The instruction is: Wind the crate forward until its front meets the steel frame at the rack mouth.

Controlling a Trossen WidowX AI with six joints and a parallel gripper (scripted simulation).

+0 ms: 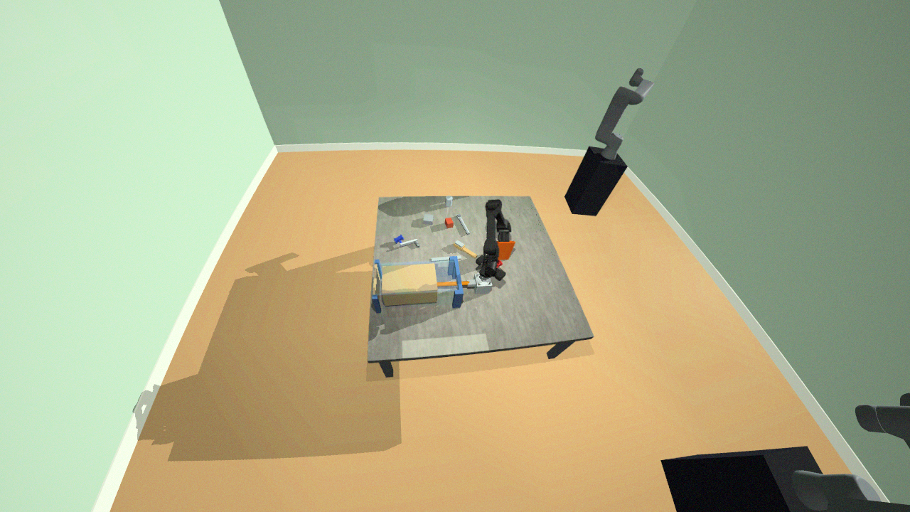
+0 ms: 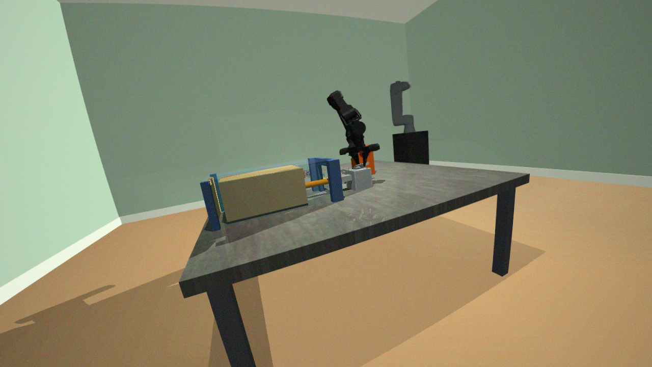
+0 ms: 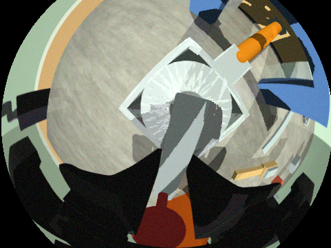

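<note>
Now: gripper tip 50 mm below the red knob, 40 mm to the left of it and 40 mm past it. From my gripper tip the other things lie so: tan-handled tool 270 mm to the right, 130 mm ahead, 70 mm below; then grey winch 60 mm below, 20 mm to the left, 20 mm ahead; then grey bar 250 mm ahead, 180 mm to the right, 90 mm below.
</note>
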